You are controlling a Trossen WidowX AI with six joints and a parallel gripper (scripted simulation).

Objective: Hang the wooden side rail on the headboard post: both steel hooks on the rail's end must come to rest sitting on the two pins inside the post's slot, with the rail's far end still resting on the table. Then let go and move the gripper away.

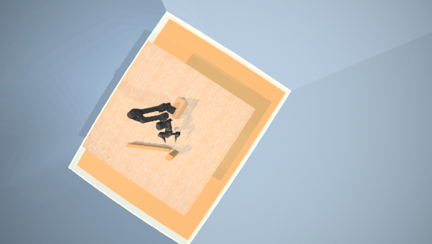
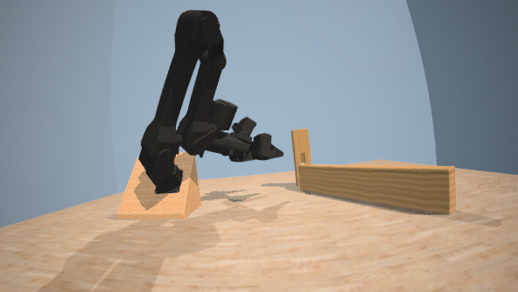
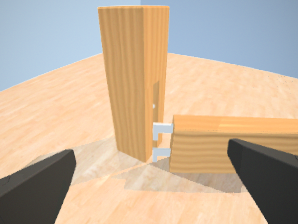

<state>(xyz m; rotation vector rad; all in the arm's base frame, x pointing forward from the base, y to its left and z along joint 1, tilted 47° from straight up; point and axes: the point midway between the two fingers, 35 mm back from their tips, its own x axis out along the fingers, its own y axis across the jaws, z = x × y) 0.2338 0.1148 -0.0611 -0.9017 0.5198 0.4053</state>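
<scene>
Right now my gripper tip is 90 mm short of the headboard post, 70 mm to the right of it and 20 mm above it.
</scene>
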